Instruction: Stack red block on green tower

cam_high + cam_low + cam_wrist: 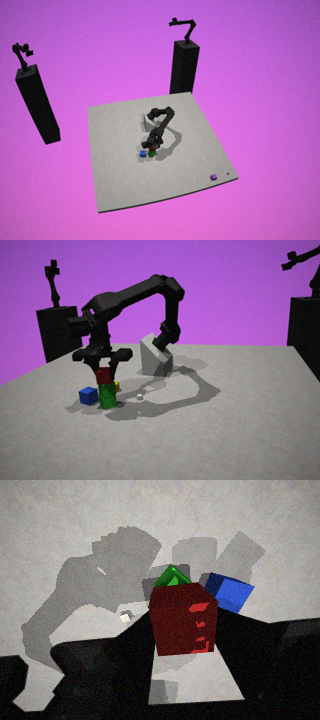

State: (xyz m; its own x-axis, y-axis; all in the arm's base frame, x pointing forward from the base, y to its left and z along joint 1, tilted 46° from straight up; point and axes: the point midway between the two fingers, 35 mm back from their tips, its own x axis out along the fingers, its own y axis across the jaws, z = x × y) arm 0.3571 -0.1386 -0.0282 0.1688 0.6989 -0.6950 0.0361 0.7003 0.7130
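My gripper tip is now 10 mm below the red block. Round my gripper tip: tiny white cube: 100 mm to the left, 90 mm below, 50 mm behind; yellow cube: 120 mm behind, 80 mm below, 20 mm to the right; blue cube: 80 mm to the right, 70 mm below, 20 mm behind.
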